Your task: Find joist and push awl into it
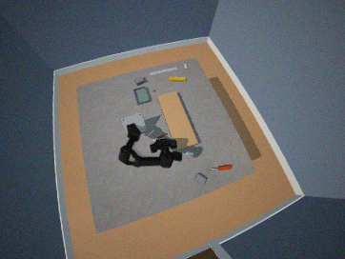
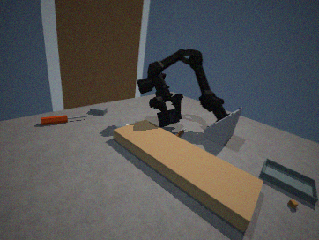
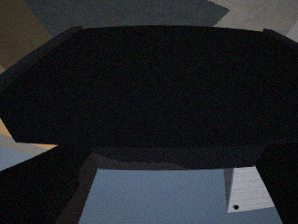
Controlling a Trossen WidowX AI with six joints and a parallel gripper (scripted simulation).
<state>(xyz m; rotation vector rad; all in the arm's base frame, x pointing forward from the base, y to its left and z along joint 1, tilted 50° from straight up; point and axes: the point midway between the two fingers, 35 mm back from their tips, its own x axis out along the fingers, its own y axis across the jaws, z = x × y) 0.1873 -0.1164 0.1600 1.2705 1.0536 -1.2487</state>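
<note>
Right now my gripper tip is 2 cm past the black stud finder and 1 cm above it. From my gripper tip the other things lie so: tray 4 cm behind, 49 cm to the left, 6 cm below; then awl 2 cm behind, 5 cm to the left, 7 cm below; then small grey block 17 cm ahead, 37 cm to the right, 7 cm below.
</note>
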